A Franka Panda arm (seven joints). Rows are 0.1 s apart.
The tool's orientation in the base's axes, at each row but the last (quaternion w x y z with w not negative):
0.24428 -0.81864 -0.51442 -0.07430
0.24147 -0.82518 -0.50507 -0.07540
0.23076 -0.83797 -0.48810 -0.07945
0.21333 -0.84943 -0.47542 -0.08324
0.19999 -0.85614 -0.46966 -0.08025
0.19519 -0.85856 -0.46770 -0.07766
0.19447 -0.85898 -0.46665 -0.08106
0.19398 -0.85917 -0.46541 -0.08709
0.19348 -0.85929 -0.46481 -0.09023
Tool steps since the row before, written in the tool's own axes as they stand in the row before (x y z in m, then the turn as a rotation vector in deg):
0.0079 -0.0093 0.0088 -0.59 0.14 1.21
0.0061 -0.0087 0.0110 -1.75 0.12 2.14
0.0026 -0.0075 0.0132 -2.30 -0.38 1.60
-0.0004 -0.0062 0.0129 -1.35 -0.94 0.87
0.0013 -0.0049 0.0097 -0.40 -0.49 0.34
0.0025 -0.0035 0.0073 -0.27 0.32 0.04
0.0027 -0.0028 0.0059 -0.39 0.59 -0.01
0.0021 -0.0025 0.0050 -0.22 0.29 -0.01
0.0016 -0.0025 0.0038 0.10 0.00 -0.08
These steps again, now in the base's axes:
-0.0057 0.0138 -0.0017 -0.31 0.05 -1.32
-0.0060 0.0133 -0.0045 -0.99 -0.42 -2.55
-0.0063 0.0113 -0.0084 -1.65 -0.90 -2.12
-0.0062 0.0082 -0.0099 -1.57 -0.23 -0.98
-0.0039 0.0074 -0.0071 -0.65 0.07 -0.31
-0.0019 0.0066 -0.0049 0.12 -0.35 -0.21
-0.0011 0.0059 -0.0038 0.28 -0.59 -0.27
-0.0011 0.0049 -0.0032 0.12 -0.32 -0.14
-0.0013 0.0040 -0.0023 0.06 0.04 0.11

